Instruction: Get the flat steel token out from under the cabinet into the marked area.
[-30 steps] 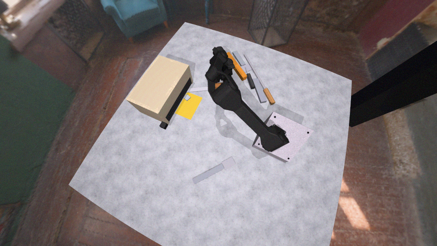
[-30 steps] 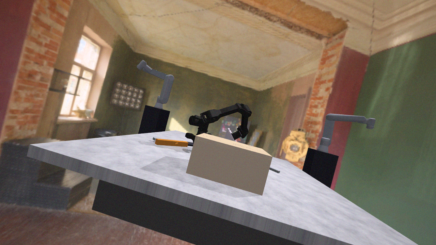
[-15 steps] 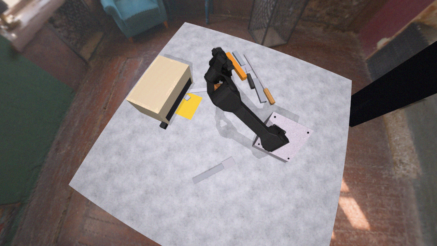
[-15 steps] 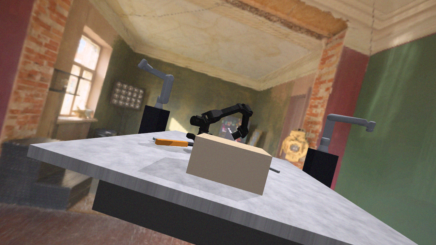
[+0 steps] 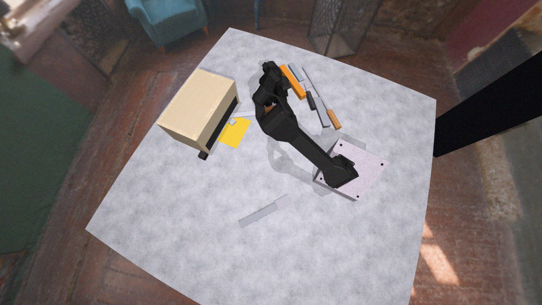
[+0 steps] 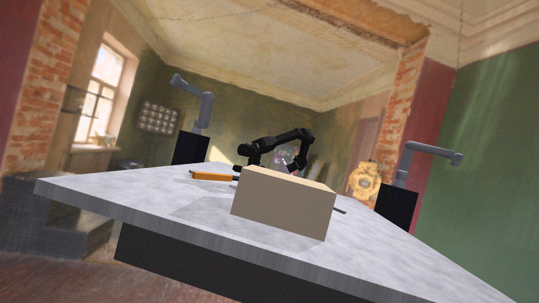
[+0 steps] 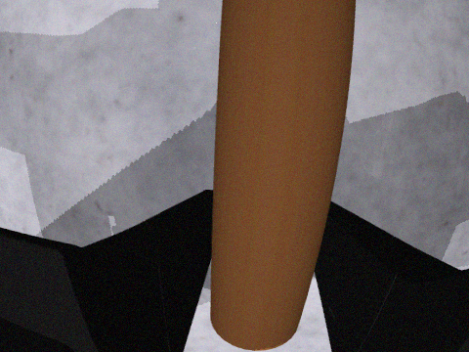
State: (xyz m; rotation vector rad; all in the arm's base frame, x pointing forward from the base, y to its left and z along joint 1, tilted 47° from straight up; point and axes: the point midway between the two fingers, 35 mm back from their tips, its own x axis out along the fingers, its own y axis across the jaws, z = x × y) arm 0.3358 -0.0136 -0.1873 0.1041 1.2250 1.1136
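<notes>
Now: the black-handled tool 160 mm to the right of my gripper tip and 80 mm behind it. The rest, counted from my gripper tip: flat grey token (160 mm to the left, 150 mm ahead); then grey bar (180 mm behind, 100 mm to the right); then orange bar (180 mm to the right, 30 mm ahead, 10 mm above).
</notes>
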